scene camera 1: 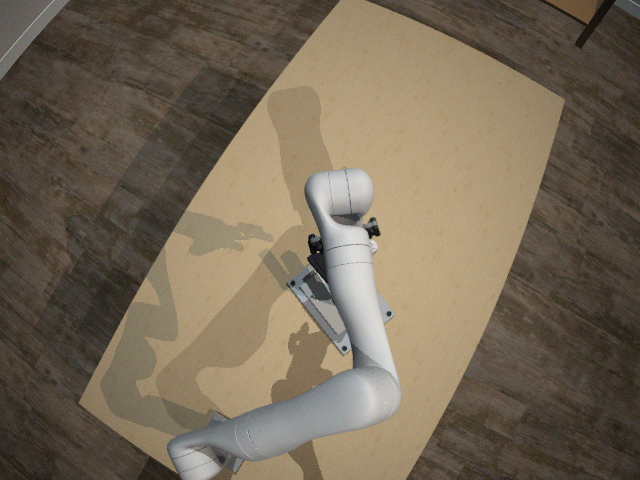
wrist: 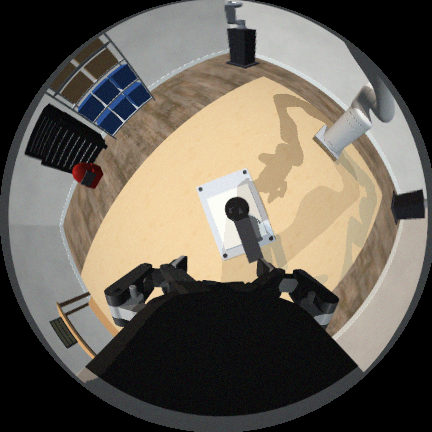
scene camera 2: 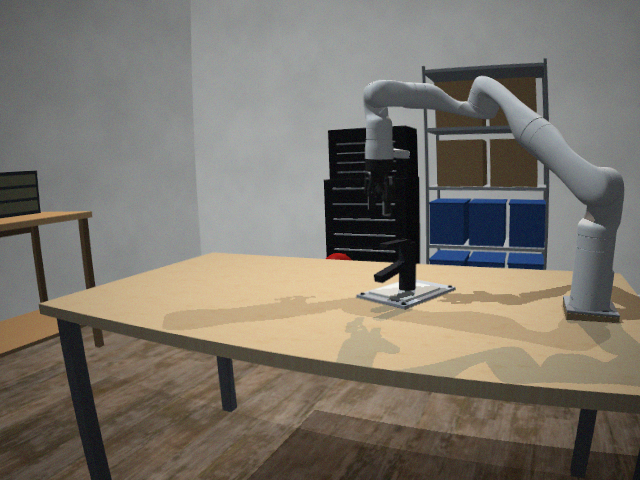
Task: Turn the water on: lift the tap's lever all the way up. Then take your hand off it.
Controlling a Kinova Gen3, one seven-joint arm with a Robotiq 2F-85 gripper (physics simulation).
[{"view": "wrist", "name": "my gripper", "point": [221,265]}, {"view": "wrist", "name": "black tap lever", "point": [236,208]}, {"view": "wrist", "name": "pale base plate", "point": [239,177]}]
